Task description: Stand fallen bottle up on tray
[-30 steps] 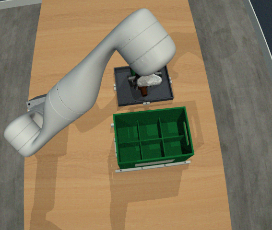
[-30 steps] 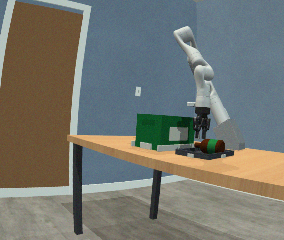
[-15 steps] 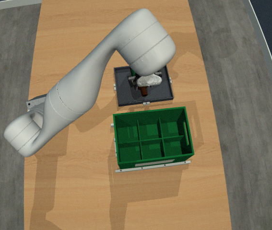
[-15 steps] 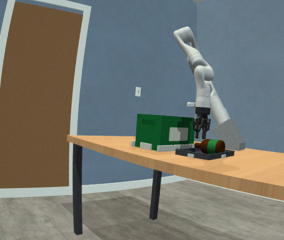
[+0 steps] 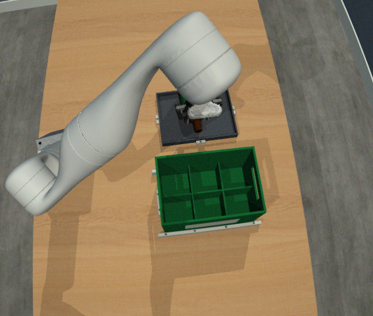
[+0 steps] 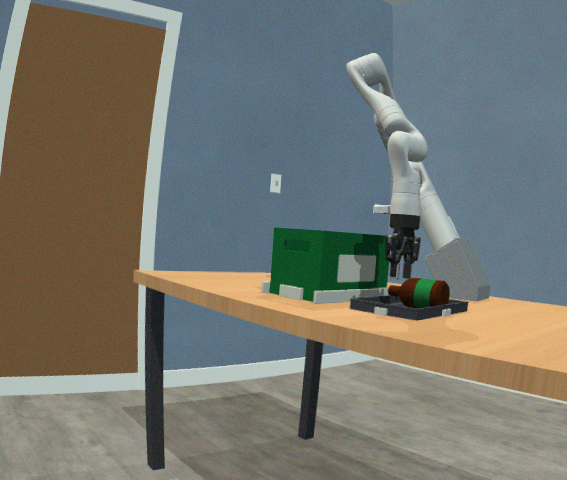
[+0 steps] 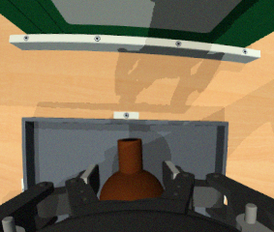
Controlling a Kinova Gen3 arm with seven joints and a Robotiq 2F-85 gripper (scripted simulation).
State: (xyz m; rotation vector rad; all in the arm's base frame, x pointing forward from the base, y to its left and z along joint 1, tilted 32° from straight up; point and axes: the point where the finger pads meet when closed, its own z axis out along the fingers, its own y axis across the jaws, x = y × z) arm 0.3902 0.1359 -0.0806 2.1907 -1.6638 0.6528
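Right now the brown bottle is 5 cm to the left of my hand, 4 cm below it and 1 cm behind it. The rest, counted from my hand: green crate 24 cm to the right, 3 cm ahead; then dark grey tray 7 cm below, 5 cm to the left.
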